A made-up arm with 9 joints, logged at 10 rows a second.
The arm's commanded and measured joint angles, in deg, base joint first. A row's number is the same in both.
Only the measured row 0 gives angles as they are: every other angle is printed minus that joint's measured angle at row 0.
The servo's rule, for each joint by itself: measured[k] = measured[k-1] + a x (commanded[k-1-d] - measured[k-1]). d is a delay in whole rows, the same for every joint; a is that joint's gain. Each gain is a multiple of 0.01, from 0.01 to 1. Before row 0 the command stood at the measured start. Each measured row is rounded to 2 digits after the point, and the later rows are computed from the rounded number. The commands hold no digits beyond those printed.
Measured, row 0: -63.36, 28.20, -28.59, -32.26, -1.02, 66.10, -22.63, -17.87, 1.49
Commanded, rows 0 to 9: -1.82, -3.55, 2.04, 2.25, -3.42, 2.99, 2.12, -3.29, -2.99; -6.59, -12.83, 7.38, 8.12, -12.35, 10.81, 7.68, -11.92, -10.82; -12.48, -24.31, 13.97, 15.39, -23.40, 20.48, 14.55, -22.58, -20.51; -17.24, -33.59, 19.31, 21.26, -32.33, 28.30, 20.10, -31.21, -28.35; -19.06, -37.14, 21.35, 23.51, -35.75, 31.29, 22.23, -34.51, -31.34; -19.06, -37.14, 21.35, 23.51, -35.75, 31.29, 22.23, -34.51, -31.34; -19.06, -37.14, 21.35, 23.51, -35.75, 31.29, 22.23, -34.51, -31.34; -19.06, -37.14, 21.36, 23.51, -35.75, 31.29, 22.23, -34.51, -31.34; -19.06, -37.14, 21.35, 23.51, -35.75, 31.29, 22.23, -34.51, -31.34; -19.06, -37.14, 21.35, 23.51, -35.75, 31.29, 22.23, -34.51, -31.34
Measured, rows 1 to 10: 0.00, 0.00, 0.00, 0.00, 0.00, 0.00, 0.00, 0.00, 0.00; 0.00, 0.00, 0.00, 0.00, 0.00, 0.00, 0.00, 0.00, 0.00; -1.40, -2.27, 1.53, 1.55, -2.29, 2.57, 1.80, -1.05, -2.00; -5.40, -9.03, 5.92, 6.08, -9.03, 9.66, 6.80, -4.53, -7.91; -10.85, -18.81, 11.96, 12.50, -18.66, 18.97, 13.39, -10.31, -16.35; -15.77, -28.27, 17.47, 18.54, -27.82, 26.99, 19.09, -17.00, -24.39; -18.30, -33.95, 20.38, 21.97, -33.13, 30.69, 21.76, -22.60, -29.05; -18.89, -35.99, 21.11, 23.03, -34.89, 31.21, 22.16, -26.41, -30.58; -19.02, -36.73, 21.29, 23.36, -35.47, 31.28, 22.22, -29.00, -31.09; -19.05, -36.99, 21.34, 23.46, -35.66, 31.29, 22.23, -30.76, -31.26
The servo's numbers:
d 2
a 0.77 0.64 0.75 0.69 0.67 0.86 0.85 0.32 0.67

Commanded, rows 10 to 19: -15.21, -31.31, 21.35, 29.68, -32.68, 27.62, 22.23, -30.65, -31.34; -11.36, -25.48, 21.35, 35.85, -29.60, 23.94, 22.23, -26.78, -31.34; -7.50, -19.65, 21.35, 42.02, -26.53, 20.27, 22.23, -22.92, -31.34; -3.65, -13.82, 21.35, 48.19, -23.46, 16.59, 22.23, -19.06, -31.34; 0.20, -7.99, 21.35, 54.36, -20.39, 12.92, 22.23, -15.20, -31.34; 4.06, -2.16, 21.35, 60.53, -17.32, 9.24, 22.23, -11.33, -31.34; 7.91, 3.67, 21.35, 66.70, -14.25, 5.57, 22.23, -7.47, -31.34; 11.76, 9.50, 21.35, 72.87, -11.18, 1.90, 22.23, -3.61, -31.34; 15.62, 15.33, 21.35, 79.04, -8.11, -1.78, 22.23, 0.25, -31.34; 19.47, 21.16, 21.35, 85.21, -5.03, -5.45, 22.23, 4.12, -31.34
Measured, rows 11 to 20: -19.06, -37.09, 21.35, 23.49, -35.72, 31.29, 22.23, -31.96, -31.31; -19.06, -37.12, 21.35, 23.50, -35.74, 31.29, 22.23, -32.78, -31.33; -16.10, -33.40, 21.35, 27.76, -33.69, 28.13, 22.23, -32.10, -31.34; -12.45, -28.33, 21.35, 33.34, -30.95, 24.53, 22.23, -30.40, -31.34; -8.64, -22.77, 21.35, 39.33, -27.99, 20.87, 22.23, -28.01, -31.34; -4.80, -17.04, 21.35, 45.44, -24.95, 17.19, 22.23, -25.15, -31.34; -0.95, -11.25, 21.35, 51.59, -21.89, 13.52, 22.23, -21.97, -31.34; 2.91, -5.43, 21.35, 57.76, -18.83, 9.84, 22.23, -18.57, -31.34; 6.76, 0.39, 21.35, 63.93, -15.76, 6.17, 22.23, -15.02, -31.34; 10.61, 6.22, 21.35, 70.10, -12.69, 2.50, 22.23, -11.37, -31.34
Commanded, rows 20 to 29: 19.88, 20.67, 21.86, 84.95, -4.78, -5.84, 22.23, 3.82, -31.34; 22.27, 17.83, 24.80, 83.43, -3.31, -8.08, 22.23, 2.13, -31.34; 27.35, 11.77, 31.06, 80.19, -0.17, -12.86, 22.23, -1.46, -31.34; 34.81, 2.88, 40.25, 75.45, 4.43, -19.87, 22.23, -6.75, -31.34; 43.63, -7.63, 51.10, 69.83, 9.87, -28.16, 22.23, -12.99, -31.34; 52.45, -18.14, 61.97, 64.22, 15.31, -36.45, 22.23, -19.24, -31.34; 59.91, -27.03, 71.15, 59.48, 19.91, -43.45, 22.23, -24.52, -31.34; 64.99, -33.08, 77.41, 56.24, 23.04, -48.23, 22.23, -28.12, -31.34; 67.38, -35.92, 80.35, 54.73, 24.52, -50.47, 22.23, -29.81, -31.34; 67.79, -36.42, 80.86, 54.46, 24.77, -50.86, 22.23, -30.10, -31.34
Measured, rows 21 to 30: 14.47, 12.05, 21.35, 76.27, -9.62, -1.18, 22.23, -7.65, -31.34; 18.32, 17.88, 21.35, 82.44, -6.54, -4.85, 22.23, -3.88, -31.34; 19.52, 19.67, 21.73, 84.17, -5.36, -5.70, 22.23, -1.42, -31.34; 21.64, 18.49, 24.03, 83.66, -3.99, -7.75, 22.23, -0.28, -31.34; 26.04, 14.19, 29.30, 81.27, -1.43, -12.14, 22.23, -0.66, -31.34; 32.79, 6.95, 37.51, 77.25, 2.50, -18.79, 22.23, -2.61, -31.34; 41.14, -2.38, 47.70, 72.13, 7.44, -26.85, 22.23, -5.93, -31.34; 49.85, -12.47, 58.40, 66.67, 12.71, -35.11, 22.23, -10.19, -31.34; 57.60, -21.79, 67.96, 61.71, 17.53, -42.28, 22.23, -14.78, -31.34; 63.29, -29.02, 75.05, 57.94, 21.22, -47.40, 22.23, -19.05, -31.34
